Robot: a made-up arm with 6 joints. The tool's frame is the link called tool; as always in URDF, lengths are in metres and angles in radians. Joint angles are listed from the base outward. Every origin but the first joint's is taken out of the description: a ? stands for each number. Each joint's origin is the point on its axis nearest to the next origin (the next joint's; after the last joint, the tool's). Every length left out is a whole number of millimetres.
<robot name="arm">
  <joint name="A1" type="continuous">
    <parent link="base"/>
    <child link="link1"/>
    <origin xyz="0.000 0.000 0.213" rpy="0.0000 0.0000 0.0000"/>
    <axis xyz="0 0 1"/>
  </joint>
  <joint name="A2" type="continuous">
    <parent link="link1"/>
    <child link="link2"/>
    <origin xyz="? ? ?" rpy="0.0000 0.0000 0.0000"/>
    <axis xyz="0 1 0"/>
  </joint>
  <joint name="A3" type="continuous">
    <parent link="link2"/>
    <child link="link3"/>
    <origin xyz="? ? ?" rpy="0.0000 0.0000 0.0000"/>
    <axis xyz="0 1 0"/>
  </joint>
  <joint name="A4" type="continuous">
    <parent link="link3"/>
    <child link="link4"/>
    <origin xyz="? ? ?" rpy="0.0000 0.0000 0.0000"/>
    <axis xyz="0 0 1"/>
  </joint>
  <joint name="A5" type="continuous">
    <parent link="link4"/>
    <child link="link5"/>
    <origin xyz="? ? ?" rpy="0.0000 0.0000 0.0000"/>
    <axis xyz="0 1 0"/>
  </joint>
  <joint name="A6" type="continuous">
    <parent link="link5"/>
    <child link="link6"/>
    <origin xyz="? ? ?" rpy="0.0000 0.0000 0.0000"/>
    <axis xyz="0 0 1"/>
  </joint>
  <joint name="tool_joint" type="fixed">
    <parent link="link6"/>
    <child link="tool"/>
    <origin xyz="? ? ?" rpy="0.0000 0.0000 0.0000"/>
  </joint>
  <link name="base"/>
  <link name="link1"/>
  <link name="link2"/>
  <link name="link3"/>
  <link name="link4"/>
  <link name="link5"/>
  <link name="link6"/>
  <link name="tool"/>
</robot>
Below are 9 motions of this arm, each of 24 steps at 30 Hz.
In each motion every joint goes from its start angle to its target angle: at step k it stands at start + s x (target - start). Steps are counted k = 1, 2, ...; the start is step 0. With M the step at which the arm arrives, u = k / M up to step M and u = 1 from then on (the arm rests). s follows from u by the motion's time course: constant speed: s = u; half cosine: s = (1 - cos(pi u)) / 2; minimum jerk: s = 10 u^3 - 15 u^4 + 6 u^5.
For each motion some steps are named. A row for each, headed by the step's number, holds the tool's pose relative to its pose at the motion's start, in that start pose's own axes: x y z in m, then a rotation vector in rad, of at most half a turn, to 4 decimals.
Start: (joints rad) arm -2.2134 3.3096 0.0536 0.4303 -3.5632 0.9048
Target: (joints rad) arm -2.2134 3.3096 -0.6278 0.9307 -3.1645 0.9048
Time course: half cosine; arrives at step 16
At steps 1, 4, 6, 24:
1: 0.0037 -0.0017 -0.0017 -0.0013 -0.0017 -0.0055
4: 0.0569 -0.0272 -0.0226 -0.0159 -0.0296 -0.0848
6: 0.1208 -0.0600 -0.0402 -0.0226 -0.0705 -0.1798
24: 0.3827 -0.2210 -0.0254 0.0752 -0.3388 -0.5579

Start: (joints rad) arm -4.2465 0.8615 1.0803 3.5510 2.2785 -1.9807
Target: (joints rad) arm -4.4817 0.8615 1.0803 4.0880 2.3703 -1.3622
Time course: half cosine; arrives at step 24
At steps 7, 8, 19, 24:
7: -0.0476 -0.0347 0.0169 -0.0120 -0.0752 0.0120
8: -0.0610 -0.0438 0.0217 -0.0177 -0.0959 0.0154
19: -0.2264 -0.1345 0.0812 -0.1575 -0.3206 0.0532
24: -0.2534 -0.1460 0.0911 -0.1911 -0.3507 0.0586

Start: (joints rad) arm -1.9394 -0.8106 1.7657 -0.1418 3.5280 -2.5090
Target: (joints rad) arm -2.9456 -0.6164 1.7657 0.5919 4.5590 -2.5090
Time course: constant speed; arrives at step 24
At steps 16, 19, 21, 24:
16: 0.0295 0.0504 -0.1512 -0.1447 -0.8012 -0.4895
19: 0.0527 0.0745 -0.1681 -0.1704 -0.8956 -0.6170
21: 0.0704 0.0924 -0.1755 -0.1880 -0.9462 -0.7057
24: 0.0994 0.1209 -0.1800 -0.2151 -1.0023 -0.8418

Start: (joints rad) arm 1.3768 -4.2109 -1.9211 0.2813 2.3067 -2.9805
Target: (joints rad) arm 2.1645 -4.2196 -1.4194 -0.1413 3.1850 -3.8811
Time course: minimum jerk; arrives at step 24
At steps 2, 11, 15, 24:
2: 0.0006 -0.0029 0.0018 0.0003 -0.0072 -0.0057
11: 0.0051 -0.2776 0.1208 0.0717 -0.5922 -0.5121
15: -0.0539 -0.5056 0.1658 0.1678 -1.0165 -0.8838
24: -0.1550 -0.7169 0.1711 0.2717 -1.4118 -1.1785

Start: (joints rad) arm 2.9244 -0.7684 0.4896 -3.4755 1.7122 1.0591
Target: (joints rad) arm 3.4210 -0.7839 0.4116 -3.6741 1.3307 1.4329
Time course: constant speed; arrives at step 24
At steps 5, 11, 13, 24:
5: 0.0720 0.0435 -0.0099 -0.0882 0.0156 0.0378
11: 0.1610 0.0914 -0.0335 -0.1961 0.0452 0.0857
13: 0.1911 0.1061 -0.0441 -0.2324 0.0578 0.1023
24: 0.3570 0.1738 -0.1279 -0.4333 0.1527 0.1984

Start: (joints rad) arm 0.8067 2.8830 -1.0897 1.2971 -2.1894 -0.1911
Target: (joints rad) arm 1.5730 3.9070 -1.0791 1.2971 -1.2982 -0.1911
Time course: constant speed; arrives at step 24
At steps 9, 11, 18, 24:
9: -0.3245 -0.3662 0.0182 -0.3661 0.6320 -0.2217
11: -0.3893 -0.4390 0.0607 -0.4510 0.7639 -0.2776
18: -0.5605 -0.6467 0.3054 -0.7589 1.1862 -0.5046
24: -0.6134 -0.7435 0.6026 -1.0340 1.4790 -0.7500

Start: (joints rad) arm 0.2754 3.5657 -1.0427 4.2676 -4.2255 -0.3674
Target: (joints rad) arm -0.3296 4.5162 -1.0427 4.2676 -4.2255 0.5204
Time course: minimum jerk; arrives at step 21
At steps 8, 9, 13, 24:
8: 0.1662 0.2933 -0.0336 0.0055 -0.0435 -0.0648
9: 0.2364 0.3628 -0.0496 0.0009 -0.0639 -0.0824
13: 0.6105 0.5486 -0.1338 -0.0573 -0.1770 -0.1451
24: 0.9734 0.5556 -0.1991 -0.1585 -0.2895 -0.1798

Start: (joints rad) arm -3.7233 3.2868 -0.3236 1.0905 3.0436 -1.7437
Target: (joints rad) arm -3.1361 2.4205 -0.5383 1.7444 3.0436 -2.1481
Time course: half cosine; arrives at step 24
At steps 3, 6, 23, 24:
3: -0.0474 0.0132 -0.0094 0.0075 0.0402 -0.0221
6: -0.1867 0.0403 -0.0248 0.0151 0.1571 -0.0863
23: -1.1458 -0.2334 0.4436 -0.6170 0.9197 -0.5869
24: -1.1488 -0.2362 0.4484 -0.6229 0.9218 -0.5891

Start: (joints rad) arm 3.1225 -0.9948 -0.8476 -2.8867 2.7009 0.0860
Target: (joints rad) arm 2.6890 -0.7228 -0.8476 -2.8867 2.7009 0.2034
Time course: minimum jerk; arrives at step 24
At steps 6, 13, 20, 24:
6: 0.0446 -0.0507 -0.0014 -0.0398 -0.0347 0.0167
13: 0.2508 -0.2719 0.0367 -0.2244 -0.1879 0.1086
20: 0.4176 -0.4278 0.1180 -0.3771 -0.3048 0.2015
24: 0.4327 -0.4406 0.1275 -0.3911 -0.3151 0.2108

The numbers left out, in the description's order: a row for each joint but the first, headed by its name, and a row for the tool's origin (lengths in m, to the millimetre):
A2: 0.000 0.050 0.000
A3: 0.000 0.000 0.798
A4: 0.000 0.000 0.695
A5: 0.000 0.000 0.000
A6: 0.000 0.000 0.073
tool: 0.000 0.000 0.000

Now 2 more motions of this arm.
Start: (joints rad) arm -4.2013 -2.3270 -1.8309 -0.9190 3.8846 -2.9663
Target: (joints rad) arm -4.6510 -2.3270 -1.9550 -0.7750 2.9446 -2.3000
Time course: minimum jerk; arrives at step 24
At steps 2, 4, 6, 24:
2: 0.0001 0.0004 0.0001 0.0006 0.0036 0.0008
4: 0.0005 0.0028 0.0008 0.0045 0.0249 0.0058
6: 0.0014 0.0082 0.0022 0.0168 0.0718 0.0168
24: 0.0201 0.0625 -0.0013 0.5576 0.4882 0.1897

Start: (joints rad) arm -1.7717 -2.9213 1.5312 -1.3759 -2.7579 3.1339
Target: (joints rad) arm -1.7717 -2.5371 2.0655 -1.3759 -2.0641 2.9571
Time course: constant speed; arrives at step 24
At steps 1, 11, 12, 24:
1: -0.0022 -0.0242 -0.0134 -0.0342 -0.0367 0.0072
11: -0.0031 -0.2746 -0.1047 -0.3361 -0.4112 0.1355
12: -0.0011 -0.2999 -0.1095 -0.3620 -0.4487 0.1541
24: 0.0480 -0.5880 -0.1039 -0.6042 -0.8780 0.4598

